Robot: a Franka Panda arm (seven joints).
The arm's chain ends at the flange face. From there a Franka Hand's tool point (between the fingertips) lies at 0.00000 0.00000 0.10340 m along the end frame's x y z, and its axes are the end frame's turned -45 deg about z.
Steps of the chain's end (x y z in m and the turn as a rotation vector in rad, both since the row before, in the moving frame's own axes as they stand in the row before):
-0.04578, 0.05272, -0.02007, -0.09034, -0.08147, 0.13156
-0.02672, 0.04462, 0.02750, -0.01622, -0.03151, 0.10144
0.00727, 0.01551, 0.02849, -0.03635, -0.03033, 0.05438
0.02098, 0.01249, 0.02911, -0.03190, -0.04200, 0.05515
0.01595, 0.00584, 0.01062, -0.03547, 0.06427, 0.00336
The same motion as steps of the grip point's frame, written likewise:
-0.08219, 0.00473, -0.02083, -0.00627, -0.12149, 0.13156
-0.05387, 0.01136, 0.02744, 0.01081, -0.03375, 0.10144
-0.01071, 0.01642, 0.02837, -0.00426, -0.04715, 0.05438
0.00063, 0.02278, 0.02897, 0.00714, -0.05226, 0.05515
0.00924, 0.02270, 0.01034, -0.07053, 0.02036, 0.00336

